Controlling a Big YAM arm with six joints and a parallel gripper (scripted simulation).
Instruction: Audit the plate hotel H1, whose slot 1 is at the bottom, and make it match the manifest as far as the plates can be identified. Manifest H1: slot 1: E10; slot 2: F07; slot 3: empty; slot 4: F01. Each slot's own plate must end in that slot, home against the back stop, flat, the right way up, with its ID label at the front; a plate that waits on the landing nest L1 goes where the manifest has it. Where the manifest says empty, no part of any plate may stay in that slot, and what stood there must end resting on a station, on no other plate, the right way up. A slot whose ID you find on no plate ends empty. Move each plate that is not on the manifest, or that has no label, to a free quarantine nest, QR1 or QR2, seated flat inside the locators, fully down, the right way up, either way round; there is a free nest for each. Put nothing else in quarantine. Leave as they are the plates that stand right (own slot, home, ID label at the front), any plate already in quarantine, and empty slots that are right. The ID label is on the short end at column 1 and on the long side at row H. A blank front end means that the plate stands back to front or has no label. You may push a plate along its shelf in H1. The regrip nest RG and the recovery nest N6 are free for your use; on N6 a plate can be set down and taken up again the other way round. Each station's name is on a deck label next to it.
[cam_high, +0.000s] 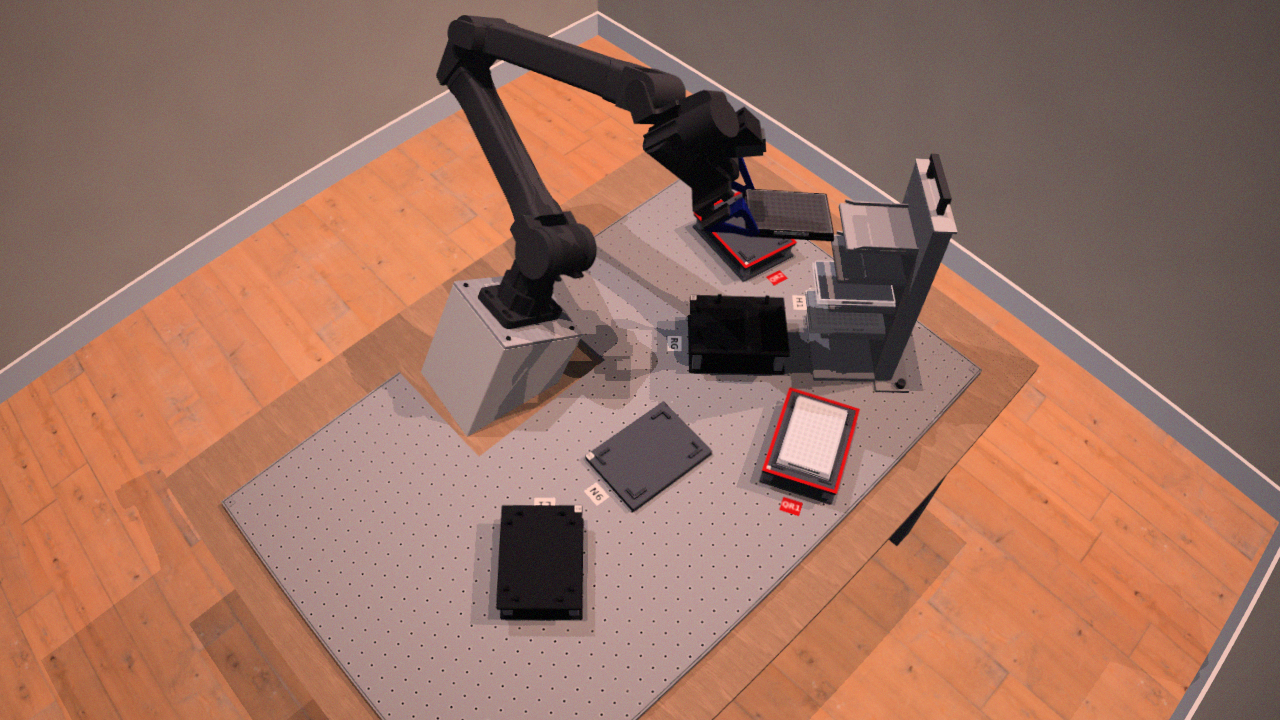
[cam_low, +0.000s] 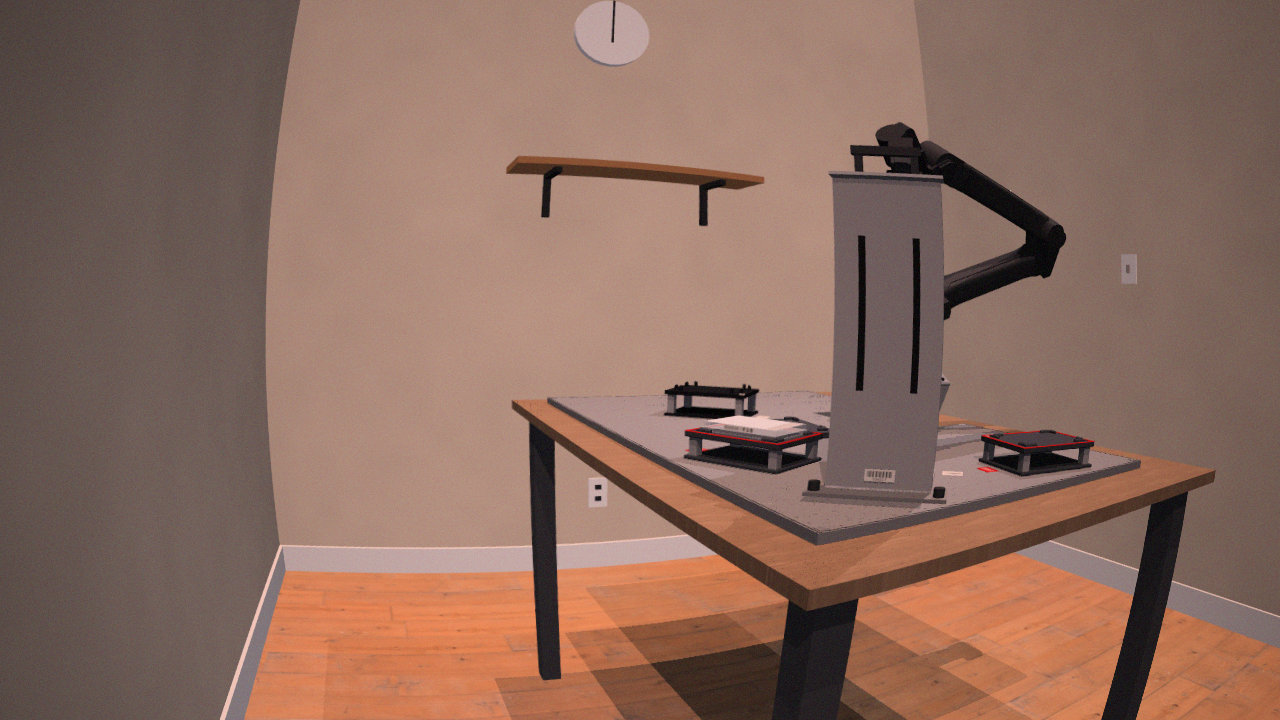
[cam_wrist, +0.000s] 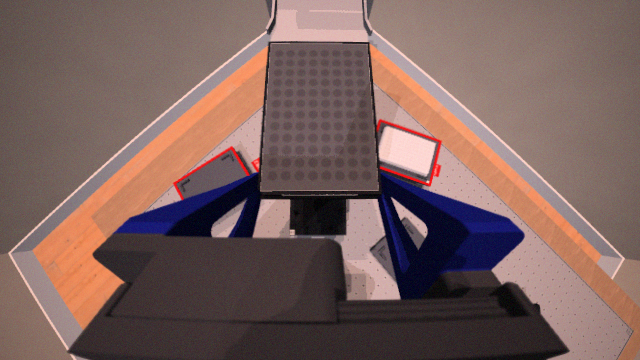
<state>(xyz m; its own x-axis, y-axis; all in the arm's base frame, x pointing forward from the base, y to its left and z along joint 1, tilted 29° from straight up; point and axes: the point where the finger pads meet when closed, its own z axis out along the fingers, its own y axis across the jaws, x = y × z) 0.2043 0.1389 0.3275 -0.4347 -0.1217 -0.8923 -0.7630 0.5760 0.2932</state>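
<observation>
My hand is 4 cm short of the black plate, 4 cm to the right of it and 1 cm above it. Also, from my hand: H1 deck label: 1 cm ahead, 17 cm to the left, 33 cm below; black regrip nest RG: 1 cm ahead, 1 cm to the left, 28 cm below; hotel back wall: 17 cm ahead, 20 cm to the left, 14 cm below.
</observation>
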